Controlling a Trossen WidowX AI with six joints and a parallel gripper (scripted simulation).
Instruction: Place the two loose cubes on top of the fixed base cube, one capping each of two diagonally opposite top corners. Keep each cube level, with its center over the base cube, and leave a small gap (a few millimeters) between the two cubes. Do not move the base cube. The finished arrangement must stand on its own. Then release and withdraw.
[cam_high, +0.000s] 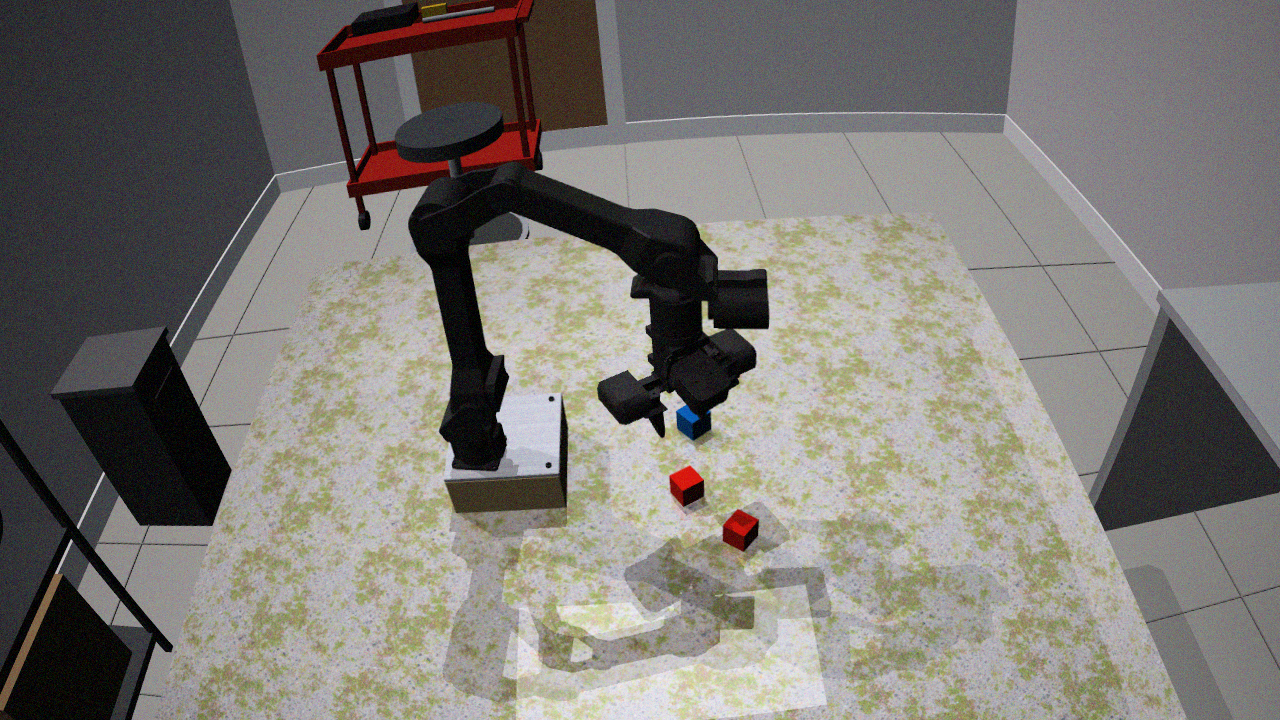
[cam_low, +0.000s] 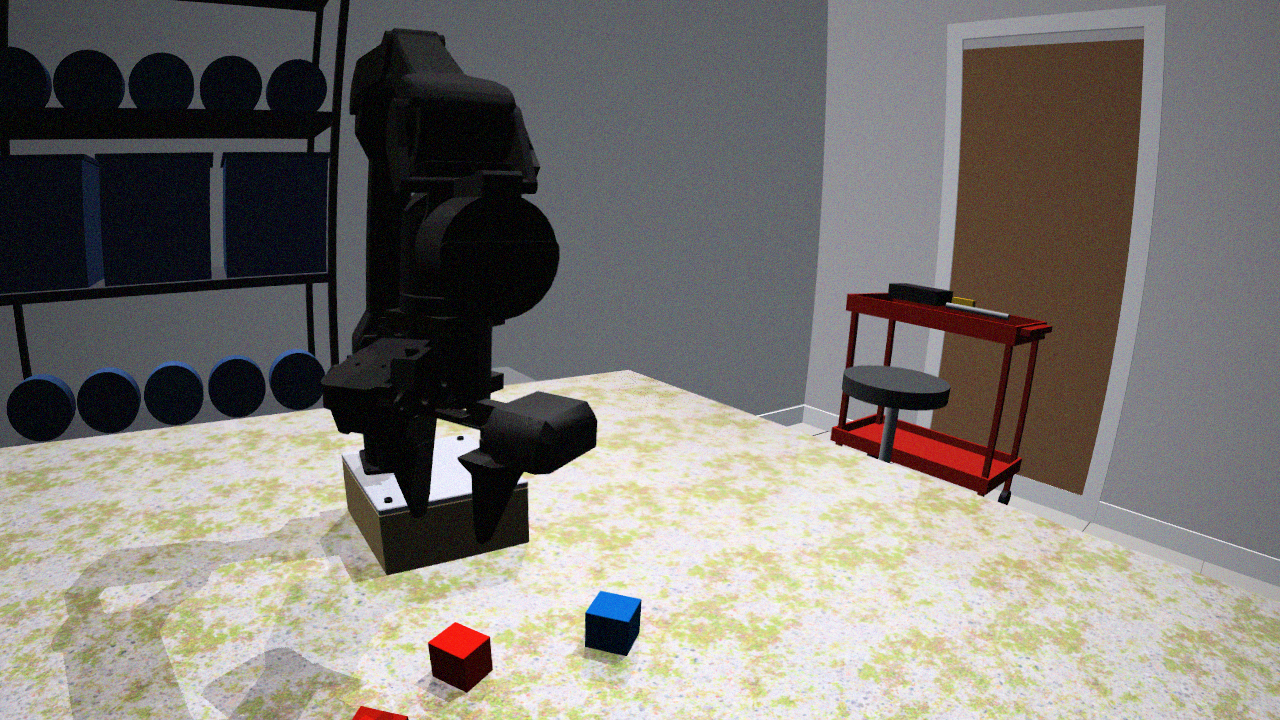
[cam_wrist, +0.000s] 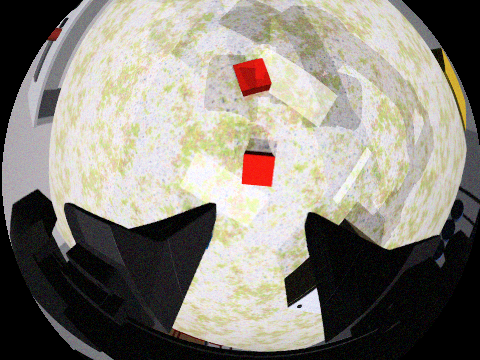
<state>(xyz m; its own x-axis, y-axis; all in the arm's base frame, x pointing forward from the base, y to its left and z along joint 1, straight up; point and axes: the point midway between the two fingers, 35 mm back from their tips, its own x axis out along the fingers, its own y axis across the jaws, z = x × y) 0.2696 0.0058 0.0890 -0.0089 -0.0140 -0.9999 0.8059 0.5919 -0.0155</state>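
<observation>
Now: gripper tip 12 cm to the right of the blue cube and 11 cm above it.
</observation>
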